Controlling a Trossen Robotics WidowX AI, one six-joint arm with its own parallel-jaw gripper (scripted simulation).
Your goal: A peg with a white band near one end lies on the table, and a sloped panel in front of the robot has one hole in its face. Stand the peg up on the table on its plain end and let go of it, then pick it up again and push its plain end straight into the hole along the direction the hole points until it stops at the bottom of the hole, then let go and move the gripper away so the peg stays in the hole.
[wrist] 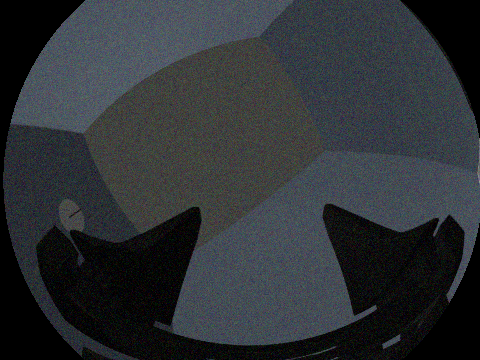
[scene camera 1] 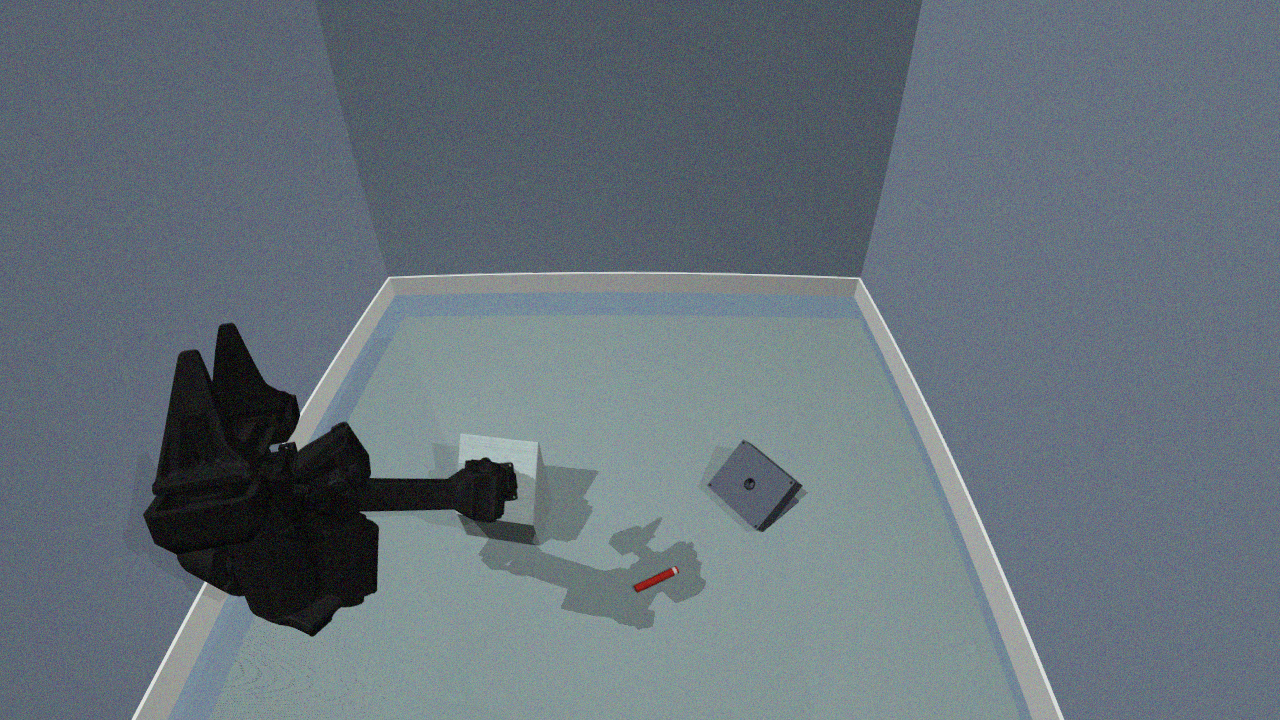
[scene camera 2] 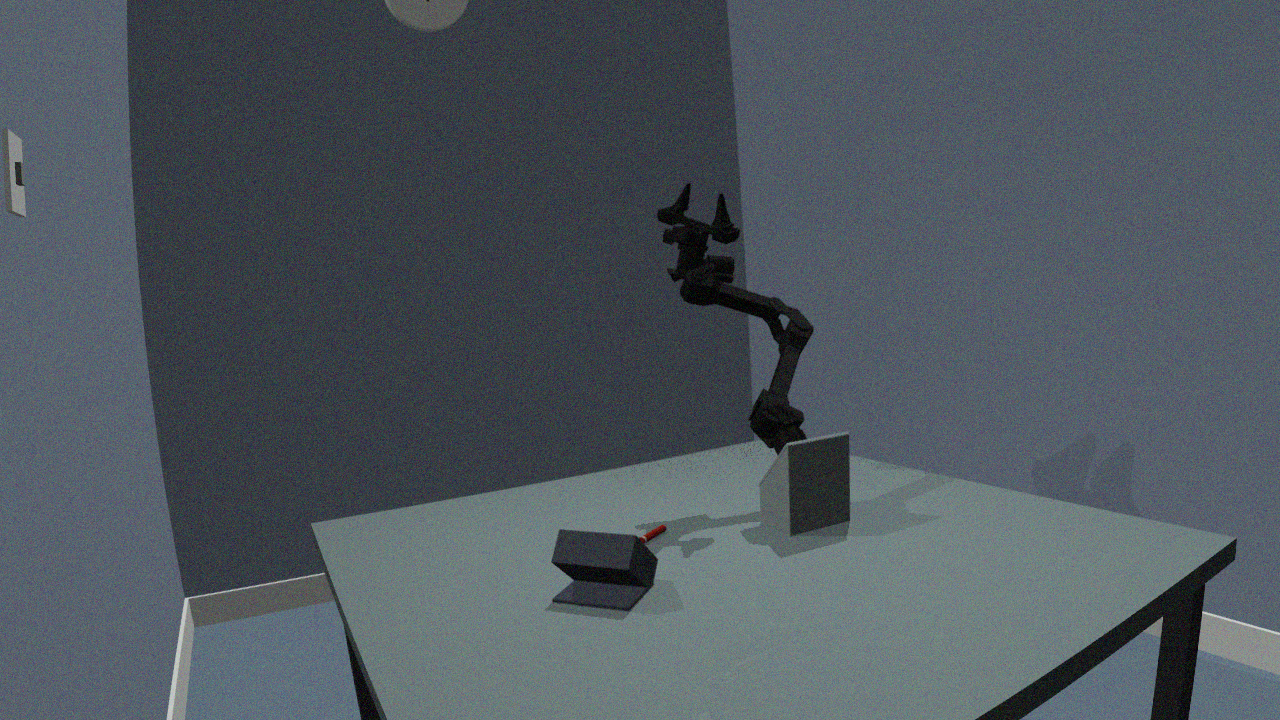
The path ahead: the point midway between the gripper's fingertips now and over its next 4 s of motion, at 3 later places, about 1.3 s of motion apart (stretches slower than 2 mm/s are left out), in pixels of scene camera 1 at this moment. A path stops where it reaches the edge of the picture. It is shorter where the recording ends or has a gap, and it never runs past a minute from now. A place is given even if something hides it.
My gripper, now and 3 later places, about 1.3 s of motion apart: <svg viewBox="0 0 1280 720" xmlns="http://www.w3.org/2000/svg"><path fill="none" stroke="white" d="M209 335L480 422L846 497L764 523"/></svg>
